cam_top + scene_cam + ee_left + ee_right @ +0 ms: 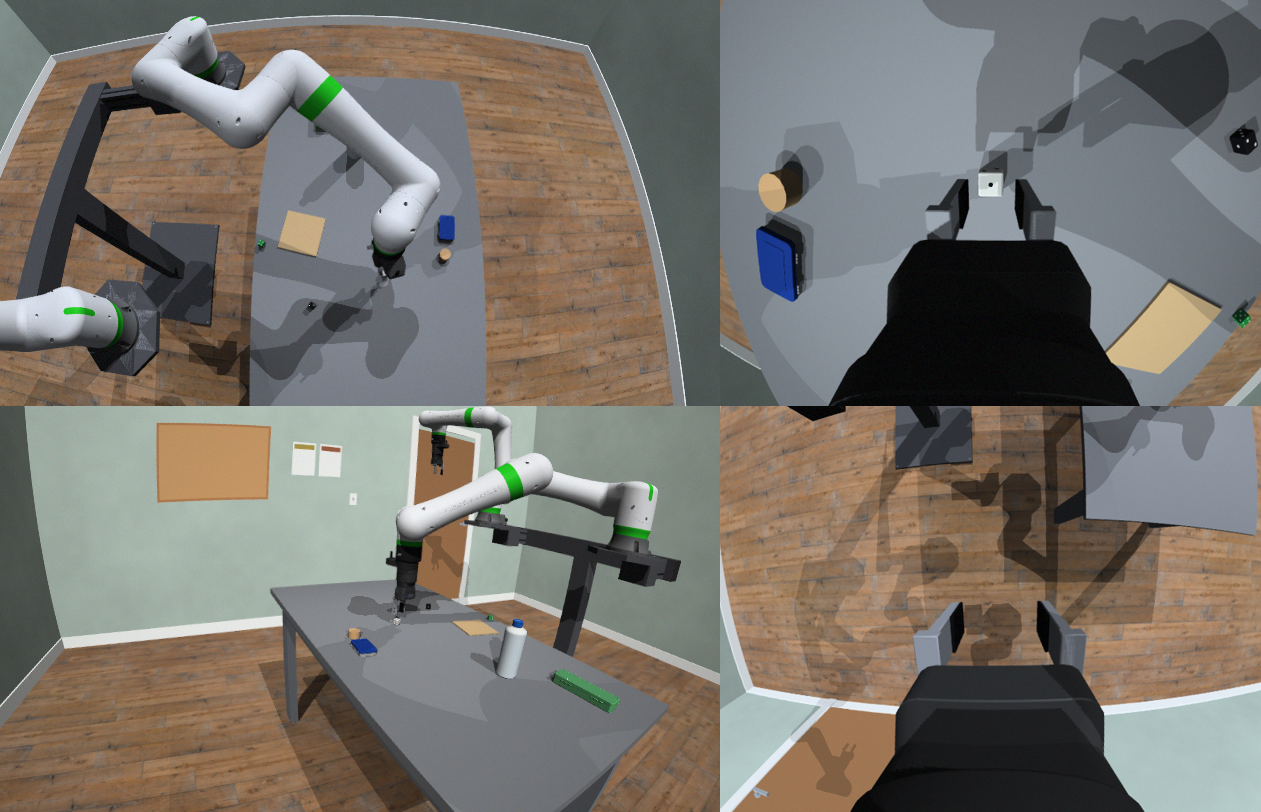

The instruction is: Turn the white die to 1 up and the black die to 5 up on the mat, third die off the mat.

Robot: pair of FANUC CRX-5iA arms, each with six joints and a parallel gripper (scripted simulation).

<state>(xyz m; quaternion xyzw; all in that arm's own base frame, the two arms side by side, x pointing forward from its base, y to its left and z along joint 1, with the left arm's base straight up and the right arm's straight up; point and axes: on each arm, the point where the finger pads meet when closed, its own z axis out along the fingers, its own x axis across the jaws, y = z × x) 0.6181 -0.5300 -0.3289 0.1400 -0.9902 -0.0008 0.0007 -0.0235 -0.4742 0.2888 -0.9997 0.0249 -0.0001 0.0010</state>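
Note:
Now: the white die 50 mm below my left hand. Also, from my left hand: black die 220 mm behind, 150 mm to the right, 50 mm below; blue box 190 mm ahead, 190 mm to the left, 50 mm below; tan cylinder 200 mm ahead, 90 mm to the left, 50 mm below.

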